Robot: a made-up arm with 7 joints.
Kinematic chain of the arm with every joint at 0, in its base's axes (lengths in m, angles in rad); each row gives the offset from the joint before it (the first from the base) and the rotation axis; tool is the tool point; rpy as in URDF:
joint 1: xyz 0 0 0.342 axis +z
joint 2: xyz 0 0 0 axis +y
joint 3: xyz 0 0 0.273 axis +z
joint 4: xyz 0.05 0 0 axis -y
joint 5: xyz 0.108 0 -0.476 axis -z
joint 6: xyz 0 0 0 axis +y
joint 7: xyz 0.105 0 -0.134 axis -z
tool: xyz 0 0 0 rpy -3.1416 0 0
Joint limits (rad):
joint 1: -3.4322..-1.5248
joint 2: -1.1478..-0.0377
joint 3: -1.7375..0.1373
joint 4: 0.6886..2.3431
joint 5: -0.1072..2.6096
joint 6: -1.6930..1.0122
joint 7: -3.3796..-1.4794
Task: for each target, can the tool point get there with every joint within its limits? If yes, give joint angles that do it. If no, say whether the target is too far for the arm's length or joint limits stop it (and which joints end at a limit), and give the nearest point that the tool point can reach.
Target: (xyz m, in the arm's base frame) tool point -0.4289 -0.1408 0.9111
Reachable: yes | joints -1.8934 -0.7280 -0.4600 1.4191 2.1076 0.1881 -1.8063
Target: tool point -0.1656 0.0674 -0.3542
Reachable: no: joint limits stop it (at a limit: joint 2, joint 3, joint 4) | nearest point -0.3389 0.1379 0.1076 | short by 0.498 m
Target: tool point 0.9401 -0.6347 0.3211
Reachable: no: too far | nearest point 0.7544 -0.0409 0.5221 | short by 0.654 m
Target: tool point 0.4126 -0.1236 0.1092
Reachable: no: joint limits stop it (at a limit: joint 1, joint 3, joint 4) | nearest point 0.2521 0.2451 0.2494 | short by 0.426 m
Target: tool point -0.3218 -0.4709 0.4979
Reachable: yes | joints -1.7766 -0.3012 -0.2412 1.0383 2.3335 -0.0565 -2.9076
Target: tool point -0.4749 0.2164 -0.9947
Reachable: no: too far | nearest point -0.4025 0.1834 0.0956 | short by 1.093 m
